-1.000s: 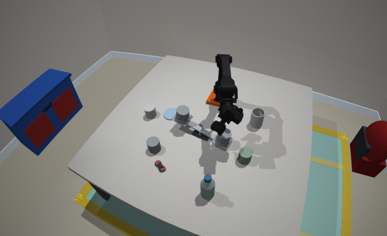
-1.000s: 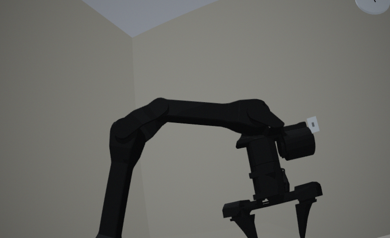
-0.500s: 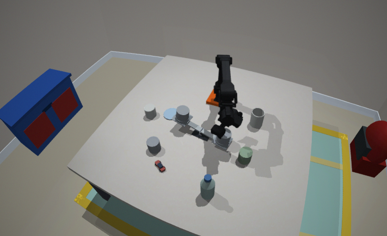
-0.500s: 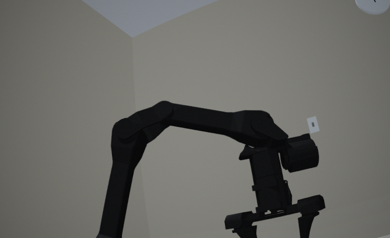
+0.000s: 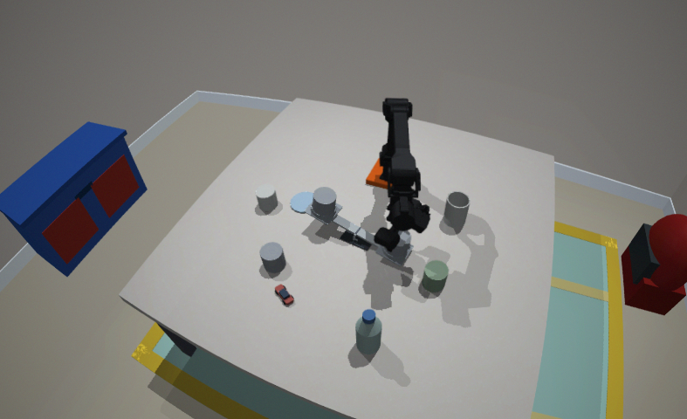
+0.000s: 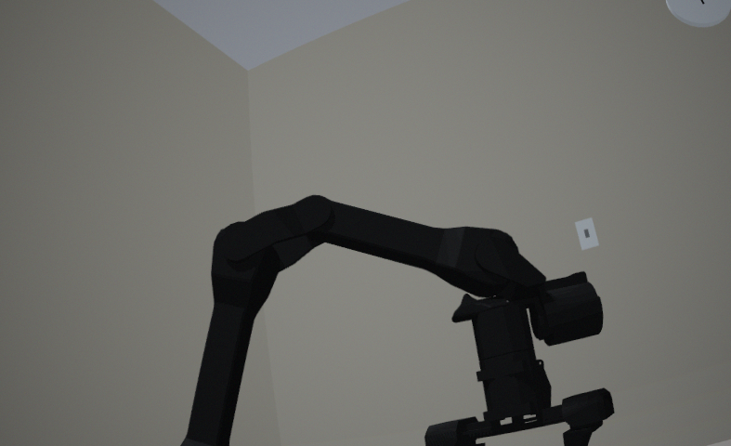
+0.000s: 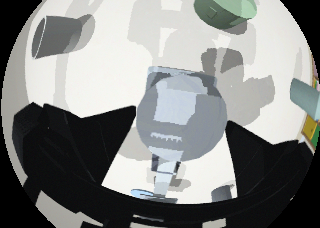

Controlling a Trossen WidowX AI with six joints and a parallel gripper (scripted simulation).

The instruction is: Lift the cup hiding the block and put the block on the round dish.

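Right now my gripper tip is 3 cm above the grey block. Also, from my gripper tip: bottle: 31 cm ahead, 5 cm to the left, 4 cm above; then toy car: 27 cm ahead, 24 cm to the right, 6 cm below; then green cylinder: 4 cm ahead, 13 cm to the left, 3 cm below.
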